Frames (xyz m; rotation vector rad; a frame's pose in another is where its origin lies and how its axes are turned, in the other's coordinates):
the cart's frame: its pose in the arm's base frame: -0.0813 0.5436 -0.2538 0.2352 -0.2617 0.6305
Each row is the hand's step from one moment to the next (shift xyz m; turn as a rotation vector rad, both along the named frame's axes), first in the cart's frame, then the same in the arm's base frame.
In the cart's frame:
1: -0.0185 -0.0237 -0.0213 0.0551 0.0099 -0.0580
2: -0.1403 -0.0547 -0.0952 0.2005 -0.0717 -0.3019
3: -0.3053 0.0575 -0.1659 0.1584 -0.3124 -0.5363
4: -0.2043 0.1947 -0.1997 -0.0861 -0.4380 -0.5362
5: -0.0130 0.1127 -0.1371 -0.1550 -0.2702 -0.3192
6: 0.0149 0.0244 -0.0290 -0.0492 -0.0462 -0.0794
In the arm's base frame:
1: 0.0036 -0.0224 -0.0290 0.0466 0.0550 -0.0361
2: -0.0598 -0.0917 -0.1406 0.2502 0.1425 -0.2315
3: -0.2441 -0.0733 -0.2430 0.4030 -0.0001 -0.4979
4: -0.2432 0.0994 -0.2248 0.2892 -0.2324 -0.5909
5: -0.0554 0.1215 -0.1177 0.0973 -0.2026 -0.3852
6: 0.0017 0.0358 -0.0193 0.0032 -0.0398 -0.0963

